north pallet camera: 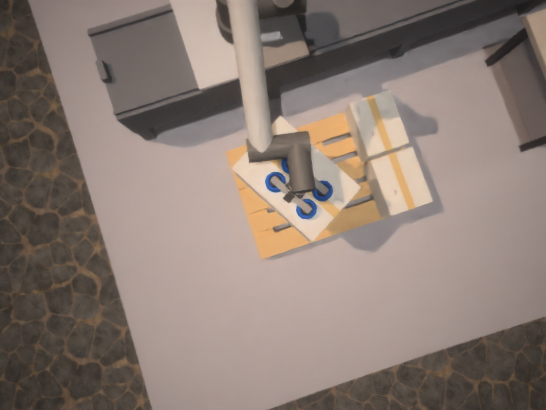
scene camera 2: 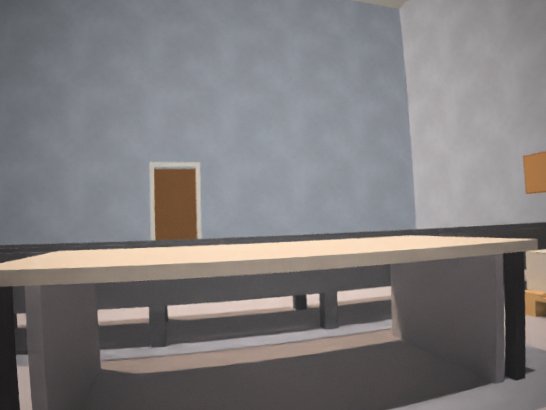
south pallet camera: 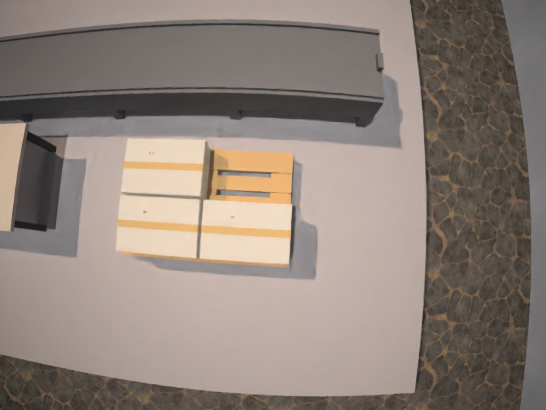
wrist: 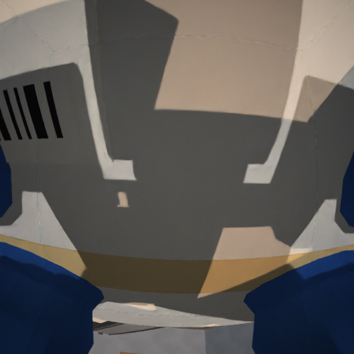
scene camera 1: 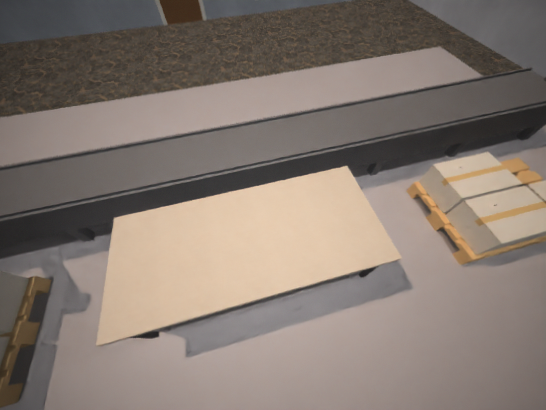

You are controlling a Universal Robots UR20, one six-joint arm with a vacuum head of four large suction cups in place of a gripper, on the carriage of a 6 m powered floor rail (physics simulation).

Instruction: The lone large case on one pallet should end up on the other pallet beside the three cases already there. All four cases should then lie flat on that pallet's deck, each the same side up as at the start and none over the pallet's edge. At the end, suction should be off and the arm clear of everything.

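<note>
My suction head point(north pallet camera: 298, 186) point(wrist: 175, 240) is shut on the large white case point(north pallet camera: 345, 186) point(wrist: 200, 150). The case is level, turned askew to the north pallet point(north pallet camera: 270, 245), and seems raised over its deck; the height is hard to tell. In the south pallet camera three taped cases, one at back left point(south pallet camera: 165, 180), one at front left point(south pallet camera: 157, 242) and one at front right point(south pallet camera: 245, 250), lie flat on the south pallet point(south pallet camera: 255, 162). Its back right quarter is bare deck. This pallet point(scene camera 1: 465, 255) also shows at the right in scene camera 1.
Two smaller taped cases point(north pallet camera: 390, 117) point(north pallet camera: 412, 185) stand at the right end of the north pallet, close to the held case. A table point(scene camera 1: 240, 250) point(scene camera 2: 280, 257) stands between the pallets. The floor rail point(scene camera 1: 250, 135) point(south pallet camera: 200, 60) runs behind them.
</note>
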